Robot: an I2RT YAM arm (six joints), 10 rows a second.
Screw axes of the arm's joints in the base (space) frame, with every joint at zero. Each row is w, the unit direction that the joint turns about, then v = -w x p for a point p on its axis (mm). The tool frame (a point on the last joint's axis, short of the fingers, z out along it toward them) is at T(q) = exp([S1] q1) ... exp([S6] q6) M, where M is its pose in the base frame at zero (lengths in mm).
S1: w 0 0 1 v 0 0 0
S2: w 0 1 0 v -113.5 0 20
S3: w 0 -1 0 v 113.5 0 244
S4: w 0 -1 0 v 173.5 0 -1
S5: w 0 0 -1 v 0 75 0
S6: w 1 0 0 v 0 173.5 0
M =
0 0 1 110.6
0 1 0 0
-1 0 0 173.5
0 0 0 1
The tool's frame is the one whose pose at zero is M.
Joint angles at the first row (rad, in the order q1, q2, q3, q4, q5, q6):
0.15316, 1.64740, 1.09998, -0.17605, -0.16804, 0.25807
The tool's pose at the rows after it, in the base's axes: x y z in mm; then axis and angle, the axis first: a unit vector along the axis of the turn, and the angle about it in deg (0 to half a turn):
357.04, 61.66, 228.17, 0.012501, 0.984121, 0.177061, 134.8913
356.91, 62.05, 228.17, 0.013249, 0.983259, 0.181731, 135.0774
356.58, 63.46, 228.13, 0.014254, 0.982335, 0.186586, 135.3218
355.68, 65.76, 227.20, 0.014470, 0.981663, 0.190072, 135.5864
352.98, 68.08, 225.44, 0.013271, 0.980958, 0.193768, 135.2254
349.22, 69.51, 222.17, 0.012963, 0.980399, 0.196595, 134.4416
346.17, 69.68, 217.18, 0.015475, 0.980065, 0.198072, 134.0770
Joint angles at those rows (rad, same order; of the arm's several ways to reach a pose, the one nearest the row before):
0.15354, 1.64740, 1.09999, -0.17720, -0.17872, 0.25959
0.15392, 1.64739, 1.09998, -0.17758, -0.18635, 0.26493
0.15736, 1.64739, 1.09996, -0.17833, -0.19207, 0.27295
0.16385, 1.64704, 1.09619, -0.17644, -0.19398, 0.28058
0.17148, 1.63938, 1.07747, -0.15622, -0.19359, 0.28668
0.17758, 1.62832, 1.04658, -0.12074, -0.19017, 0.29240
0.17988, 1.62299, 1.01719, -0.08906, -0.18710, 0.29928

